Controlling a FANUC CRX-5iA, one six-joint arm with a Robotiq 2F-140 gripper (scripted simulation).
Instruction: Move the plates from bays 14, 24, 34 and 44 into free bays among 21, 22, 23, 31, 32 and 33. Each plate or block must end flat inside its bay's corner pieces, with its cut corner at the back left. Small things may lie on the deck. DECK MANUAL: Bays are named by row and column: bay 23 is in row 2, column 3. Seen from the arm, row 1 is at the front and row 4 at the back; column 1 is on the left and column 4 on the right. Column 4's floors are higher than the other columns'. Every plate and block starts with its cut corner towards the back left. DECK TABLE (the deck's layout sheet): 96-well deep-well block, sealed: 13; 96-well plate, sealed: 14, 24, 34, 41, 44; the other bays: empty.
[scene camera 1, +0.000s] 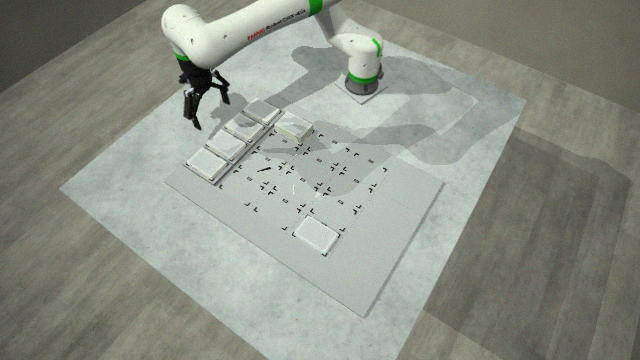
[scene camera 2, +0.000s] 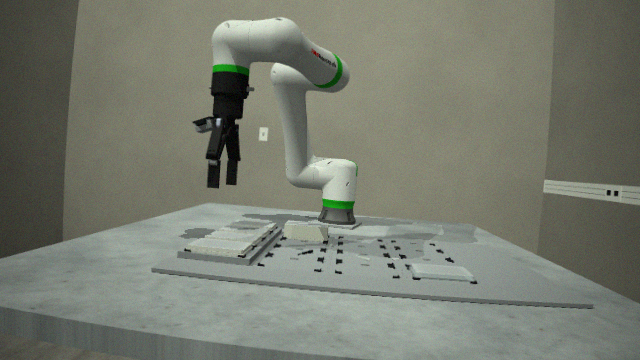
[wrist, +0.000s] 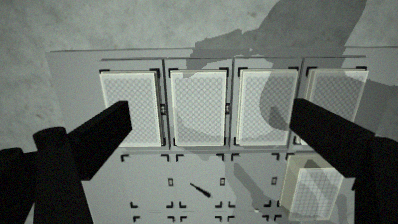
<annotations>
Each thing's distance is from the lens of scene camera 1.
my gripper (scene camera 1: 212, 115): 139 cm
plate (scene camera 1: 317, 235): 123 cm
</annotations>
